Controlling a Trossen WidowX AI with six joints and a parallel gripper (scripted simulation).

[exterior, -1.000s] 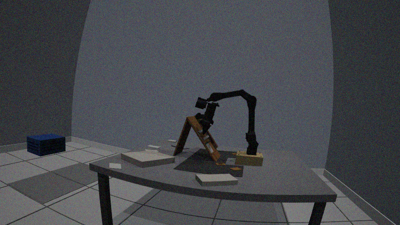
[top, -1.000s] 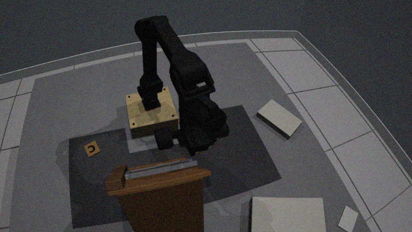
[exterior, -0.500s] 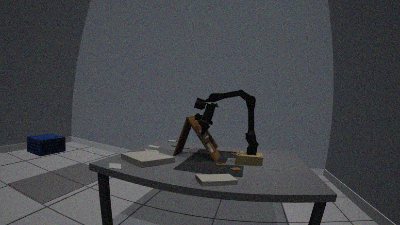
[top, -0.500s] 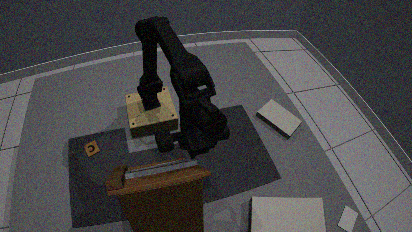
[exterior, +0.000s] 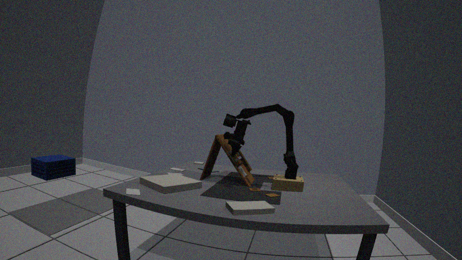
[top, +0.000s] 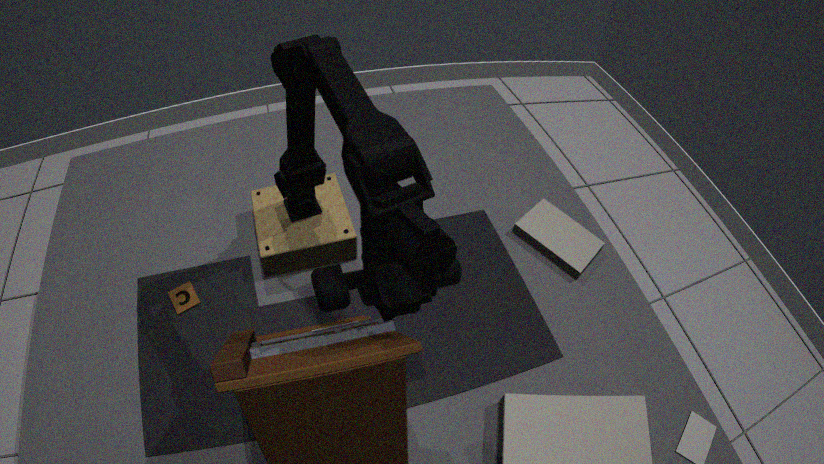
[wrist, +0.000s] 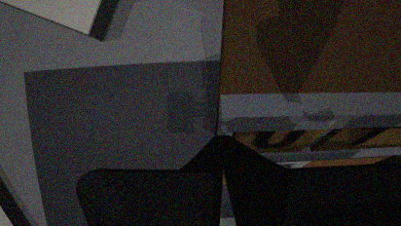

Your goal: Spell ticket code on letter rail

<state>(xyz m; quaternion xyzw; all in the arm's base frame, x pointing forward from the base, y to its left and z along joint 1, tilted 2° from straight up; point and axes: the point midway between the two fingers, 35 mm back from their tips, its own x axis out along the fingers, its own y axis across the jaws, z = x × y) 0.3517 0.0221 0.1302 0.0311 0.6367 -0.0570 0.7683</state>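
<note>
Now: gripper tip 4 cm to the left of the letter tile. From my gripper tip the other things lie so: pale slab: 47 cm to the left, 16 cm below, 12 cm behind; white ticket: 8 cm below, 6 cm behind, 5 cm to the right.
</note>
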